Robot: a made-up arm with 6 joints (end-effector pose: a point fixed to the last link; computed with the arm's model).
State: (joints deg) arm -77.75 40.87 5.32 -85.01 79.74 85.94
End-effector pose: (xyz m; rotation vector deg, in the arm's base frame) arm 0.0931 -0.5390 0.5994 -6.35 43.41 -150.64
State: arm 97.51 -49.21 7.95 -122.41 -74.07 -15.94
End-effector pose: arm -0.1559 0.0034 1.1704 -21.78 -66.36 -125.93
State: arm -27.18 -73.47 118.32 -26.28 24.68 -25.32
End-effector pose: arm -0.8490 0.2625 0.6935 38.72 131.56 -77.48
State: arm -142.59 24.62 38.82 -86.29 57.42 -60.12
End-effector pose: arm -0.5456 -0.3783 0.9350 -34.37 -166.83 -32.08
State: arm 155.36 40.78 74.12 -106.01 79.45 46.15
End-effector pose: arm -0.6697 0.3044 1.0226 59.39 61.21 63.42
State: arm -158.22 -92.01 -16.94 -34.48 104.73 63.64
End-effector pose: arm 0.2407 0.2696 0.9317 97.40 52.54 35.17
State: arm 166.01 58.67 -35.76 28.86 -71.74 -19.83
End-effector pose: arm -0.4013 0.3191 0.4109 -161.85 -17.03 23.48
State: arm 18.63 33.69 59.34 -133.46 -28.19 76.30
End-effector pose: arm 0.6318 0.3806 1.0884 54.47 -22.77 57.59
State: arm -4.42 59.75 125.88 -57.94 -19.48 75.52
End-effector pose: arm 0.6988 -0.0937 1.1798 -27.62 -56.27 1.83
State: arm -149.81 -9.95 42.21 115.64 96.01 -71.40
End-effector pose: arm 0.0460 -0.1237 1.5056 -47.13 60.69 -52.89
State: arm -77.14 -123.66 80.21 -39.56 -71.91 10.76
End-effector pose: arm -0.2840 0.7916 0.2855 -113.21 -74.58 -16.09
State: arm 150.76 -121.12 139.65 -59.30 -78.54 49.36
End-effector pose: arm 0.5468 -0.2318 -0.0402 109.47 -99.90 -44.85
